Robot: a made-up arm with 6 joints.
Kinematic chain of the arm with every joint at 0, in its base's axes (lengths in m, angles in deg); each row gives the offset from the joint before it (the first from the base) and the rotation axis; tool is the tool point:
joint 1: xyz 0 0 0.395 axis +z
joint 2: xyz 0 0 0 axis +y
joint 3: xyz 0 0 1 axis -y
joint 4: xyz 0 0 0 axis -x
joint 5: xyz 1.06 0 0 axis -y
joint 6: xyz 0 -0.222 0 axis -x
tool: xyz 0 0 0
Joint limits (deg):
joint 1: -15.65..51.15
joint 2: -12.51..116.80
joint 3: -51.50..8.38
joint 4: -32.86..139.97
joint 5: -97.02..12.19
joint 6: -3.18..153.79
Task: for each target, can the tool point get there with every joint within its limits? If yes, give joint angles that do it. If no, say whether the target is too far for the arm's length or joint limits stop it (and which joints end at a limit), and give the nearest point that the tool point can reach.
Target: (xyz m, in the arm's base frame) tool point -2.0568 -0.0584 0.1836
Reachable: no: joint limits stop it (at a limit: joint 1, joint 2, joint 3, joint 4) | nearest point -0.2138 -0.1338 -0.1529 | short by 1.875 m
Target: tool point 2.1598 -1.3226 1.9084
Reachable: no: too far | nearest point 1.3419 -0.5061 1.2824 | short by 1.314 m
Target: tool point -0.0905 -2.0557 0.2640
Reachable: no: joint limits stop it (at a limit: joint 1, joint 3) | nearest point 0.5553 -0.3852 0.2160 | short by 1.792 m
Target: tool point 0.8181 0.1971 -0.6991
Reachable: yes | joints 20.66 91.65 -17.61 62.01 -86.92 83.84
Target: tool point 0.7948 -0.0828 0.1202
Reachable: yes | joints 9.96 39.04 -41.48 -9.44 -58.51 57.43
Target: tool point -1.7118 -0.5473 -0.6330
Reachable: no: joint limits stop it (at a limit: joint 1, joint 2) | nearest point -0.1927 -0.1766 -0.3044 | short by 1.598 m
